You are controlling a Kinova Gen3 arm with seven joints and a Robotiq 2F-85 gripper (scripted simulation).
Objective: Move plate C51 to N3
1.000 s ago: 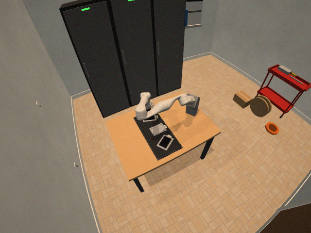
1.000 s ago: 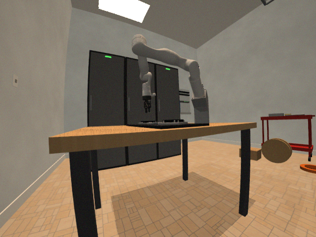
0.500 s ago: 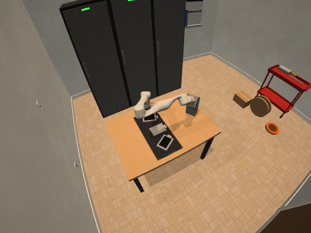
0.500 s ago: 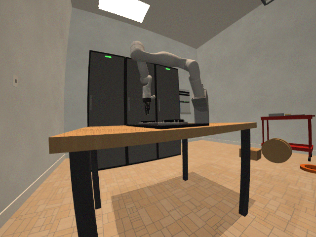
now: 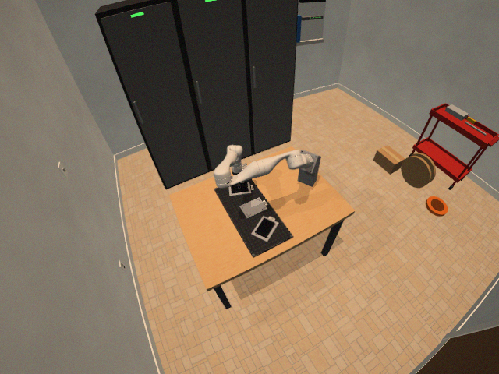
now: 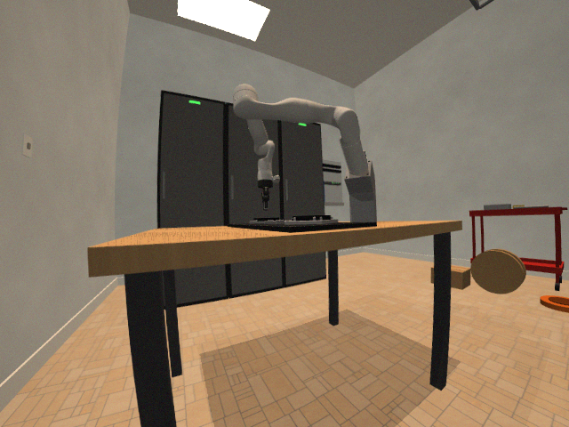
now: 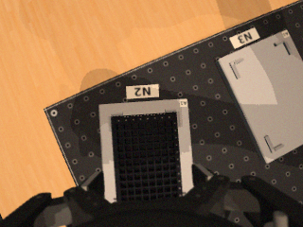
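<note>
Now: hand 70 mm above the plate nest N2. From my hand the other things lie so: landing nest N3 (190 mm to the left, 100 mm behind, 70 mm below).
</note>
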